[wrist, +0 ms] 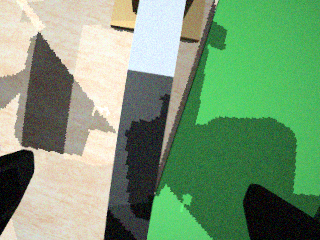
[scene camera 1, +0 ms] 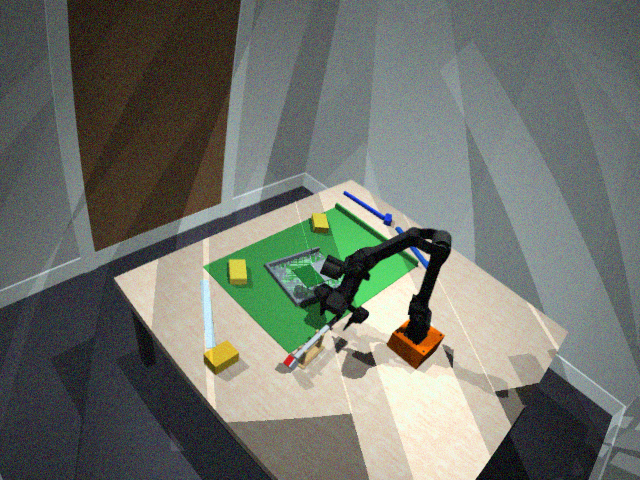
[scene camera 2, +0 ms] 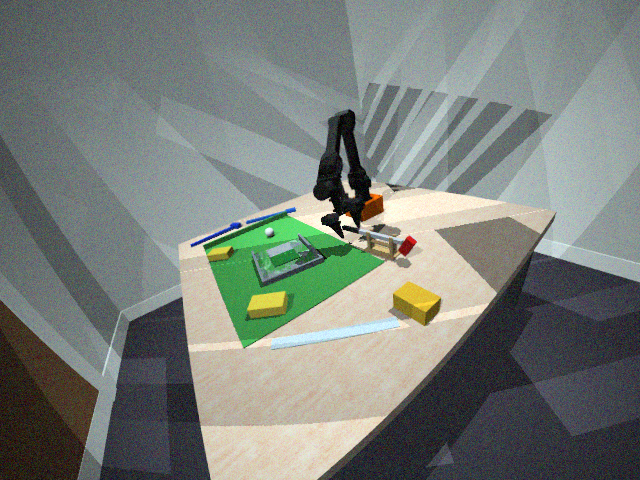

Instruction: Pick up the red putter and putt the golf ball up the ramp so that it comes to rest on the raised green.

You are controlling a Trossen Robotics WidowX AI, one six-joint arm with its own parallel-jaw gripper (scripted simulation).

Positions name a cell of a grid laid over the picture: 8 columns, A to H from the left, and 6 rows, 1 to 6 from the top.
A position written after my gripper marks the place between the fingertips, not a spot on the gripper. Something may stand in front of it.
Observation:
My gripper (scene camera 1: E5) is open, with nothing in its grasp. I also see a pale blue bar (scene camera 2: E5).
My gripper is seen too in the wrist view (wrist: D5) and in scene camera 2 (scene camera 2: E3). The wrist view misses the pale blue bar: it is out of frame.

